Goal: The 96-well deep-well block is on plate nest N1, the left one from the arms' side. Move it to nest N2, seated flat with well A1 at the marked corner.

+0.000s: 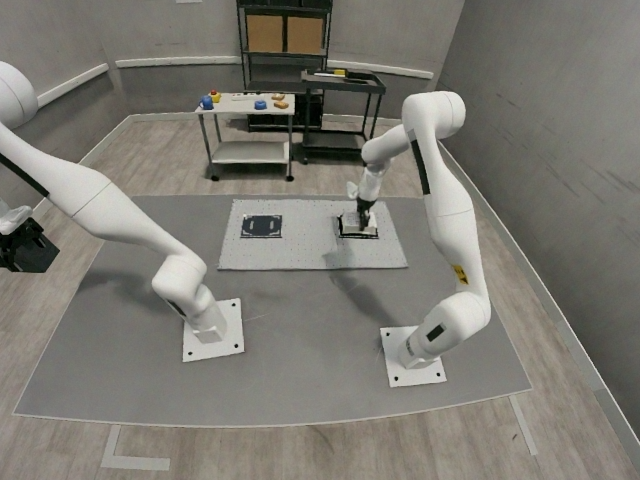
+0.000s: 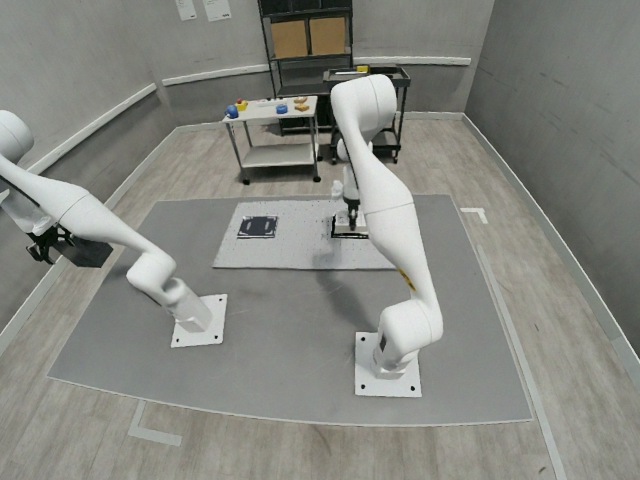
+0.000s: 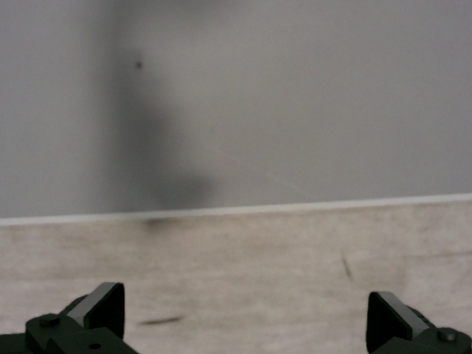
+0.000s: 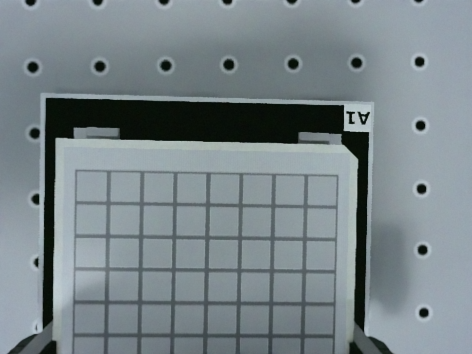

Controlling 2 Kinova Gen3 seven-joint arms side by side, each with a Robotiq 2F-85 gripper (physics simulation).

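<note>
The white deep-well block is at nest N2, low over or in it. Its cut corner is on the same side as the A1 mark. Its far edge lies just inside the nest's raised corner guides; whether its base sits flat is hidden. My right gripper is shut on the block's two sides. Nest N1 is empty. My left gripper is open and empty, far to the left.
Both nests are on a light perforated board on the grey mat. The right arm reaches over the mat's right part. A white cart and a black trolley stand behind.
</note>
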